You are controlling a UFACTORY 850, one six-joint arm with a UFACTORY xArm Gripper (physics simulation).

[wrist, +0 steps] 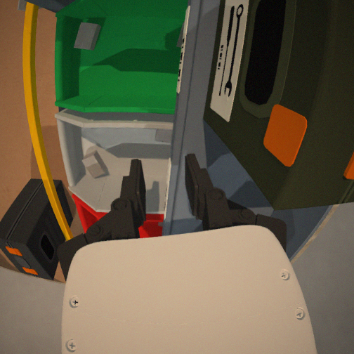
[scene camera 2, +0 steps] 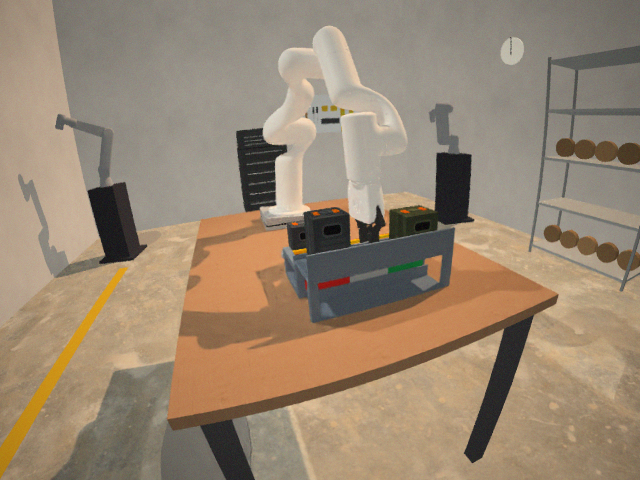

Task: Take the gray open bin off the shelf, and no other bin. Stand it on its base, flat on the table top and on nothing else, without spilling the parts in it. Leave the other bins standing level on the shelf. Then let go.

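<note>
The gray open bin [scene camera 2: 369,275] [wrist: 112,181] sits level on the blue-gray shelf [scene camera 2: 382,256] [wrist: 198,65], between the green bin [scene camera 2: 405,267] [wrist: 142,37] and the red bin [scene camera 2: 333,283] [wrist: 152,228]. A small gray block part lies inside it near its left end in the wrist view, and another part shows near its labelled end. My gripper [scene camera 2: 369,239] [wrist: 163,170] is open and part-way spread. In the wrist view one finger is over the gray bin's inside and the other is beyond its labelled end, past the shelf rail. The fingertips are partly hidden behind the shelf in the scene view.
A dark case [scene camera 2: 316,242] and an olive case [scene camera 2: 398,225] [wrist: 312,55] stand tall on the shelf's near side. A smaller black case [scene camera 2: 296,240] [wrist: 30,215] is at the far left. A yellow bar [wrist: 34,100] runs along the bins' far side. The wooden table top [scene camera 2: 248,372] surrounds the shelf.
</note>
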